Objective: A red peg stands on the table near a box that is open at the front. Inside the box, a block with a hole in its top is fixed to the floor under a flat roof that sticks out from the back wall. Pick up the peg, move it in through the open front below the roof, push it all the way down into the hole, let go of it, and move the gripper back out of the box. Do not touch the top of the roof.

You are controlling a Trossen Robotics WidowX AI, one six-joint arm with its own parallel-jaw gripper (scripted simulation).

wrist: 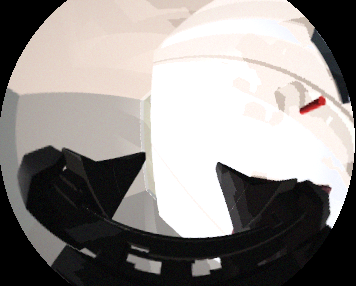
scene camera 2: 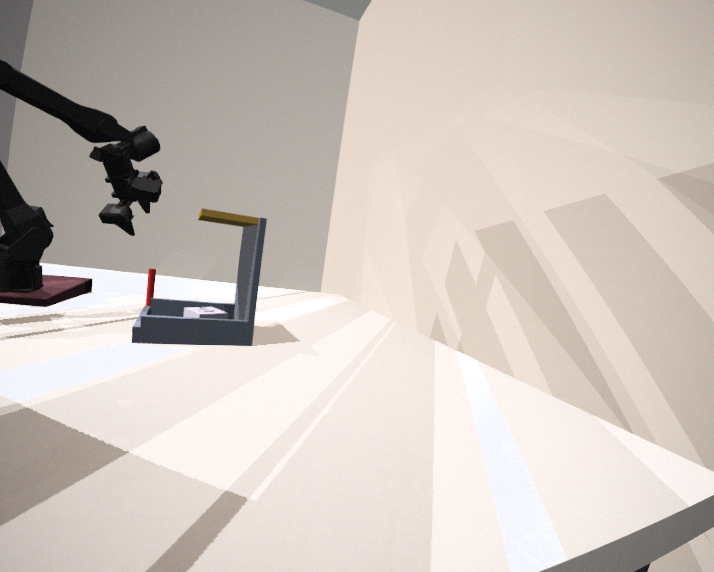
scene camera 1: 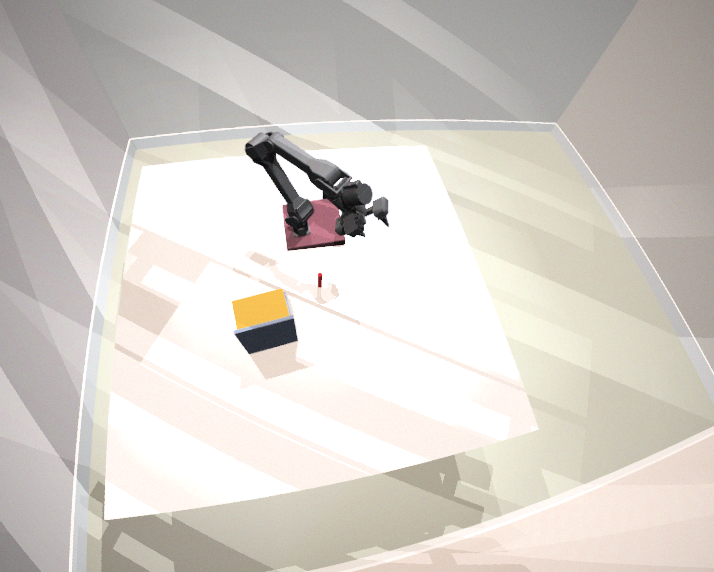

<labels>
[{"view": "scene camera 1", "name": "my gripper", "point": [376,231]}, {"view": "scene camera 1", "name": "yellow roof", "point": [269,306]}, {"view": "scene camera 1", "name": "box wall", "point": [258,337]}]
</labels>
